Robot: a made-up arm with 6 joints.
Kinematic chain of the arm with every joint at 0, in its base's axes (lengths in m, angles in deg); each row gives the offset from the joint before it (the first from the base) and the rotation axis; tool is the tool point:
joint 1: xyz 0 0 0.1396 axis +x
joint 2: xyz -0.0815 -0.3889 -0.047 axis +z
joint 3: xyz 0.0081 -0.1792 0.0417 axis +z
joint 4: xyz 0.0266 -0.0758 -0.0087 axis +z
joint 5: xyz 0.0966 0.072 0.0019 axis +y
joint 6: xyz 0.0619 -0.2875 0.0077 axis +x
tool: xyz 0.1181 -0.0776 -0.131
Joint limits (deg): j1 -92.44..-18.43 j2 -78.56..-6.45 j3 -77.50..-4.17 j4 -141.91..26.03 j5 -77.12..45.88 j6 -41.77..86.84
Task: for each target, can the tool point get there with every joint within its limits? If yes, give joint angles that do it. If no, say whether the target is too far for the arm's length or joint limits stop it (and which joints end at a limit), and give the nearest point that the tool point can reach.
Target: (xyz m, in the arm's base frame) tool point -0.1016 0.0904 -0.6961
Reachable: no: joint limits stop it (at a limit: joint 1, joint 2, joint 3, joint 5) | nearest point -0.2077 -0.0804 -0.0463 | short by 0.680 m
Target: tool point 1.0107 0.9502 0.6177
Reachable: no: too far | nearest point 0.2406 0.1640 0.9051 | short by 1.137 m
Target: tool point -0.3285 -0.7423 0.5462
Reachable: yes | joints -41.47 -20.04 -55.97 -13.69 21.75 66.08
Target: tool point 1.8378 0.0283 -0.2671
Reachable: no: too far | nearest point 0.1287 -0.2723 0.1628 | short by 1.788 m
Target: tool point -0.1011 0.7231 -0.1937
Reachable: no: joint limits stop it (at a limit: joint 1, joint 2, joint 3, joint 5, joint 6) | nearest point -0.1921 0.1543 0.1244 | short by 0.658 m
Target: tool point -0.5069 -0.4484 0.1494
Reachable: yes | joints -26.12 -35.54 -38.76 -100.50 11.34 35.85
